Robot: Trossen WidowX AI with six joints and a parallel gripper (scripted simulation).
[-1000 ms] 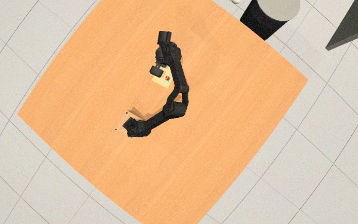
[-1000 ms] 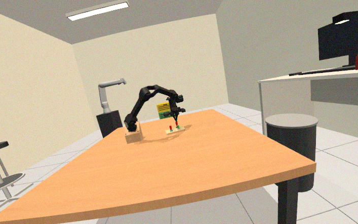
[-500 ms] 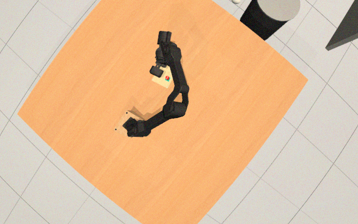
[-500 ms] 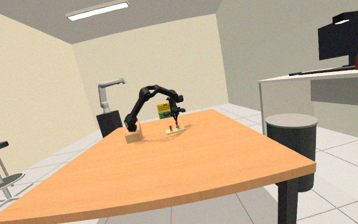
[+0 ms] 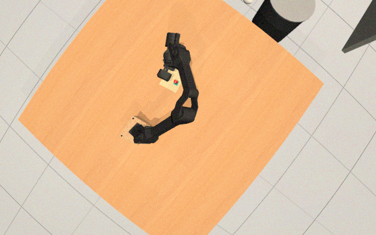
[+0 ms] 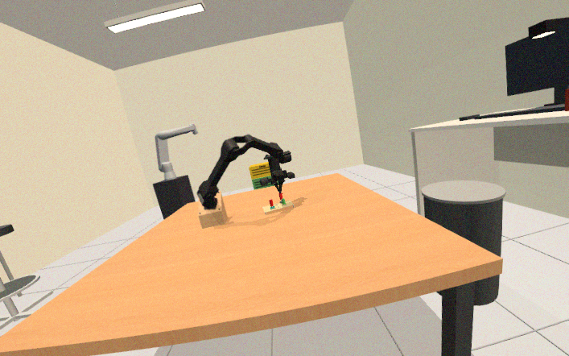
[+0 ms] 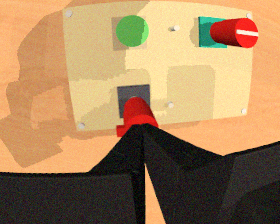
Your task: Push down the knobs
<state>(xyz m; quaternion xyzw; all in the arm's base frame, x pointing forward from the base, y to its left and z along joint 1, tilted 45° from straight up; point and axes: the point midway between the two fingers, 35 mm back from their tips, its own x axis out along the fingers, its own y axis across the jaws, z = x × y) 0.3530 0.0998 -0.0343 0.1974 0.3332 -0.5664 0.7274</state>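
My gripper tip is now 1 cm above the red knob.
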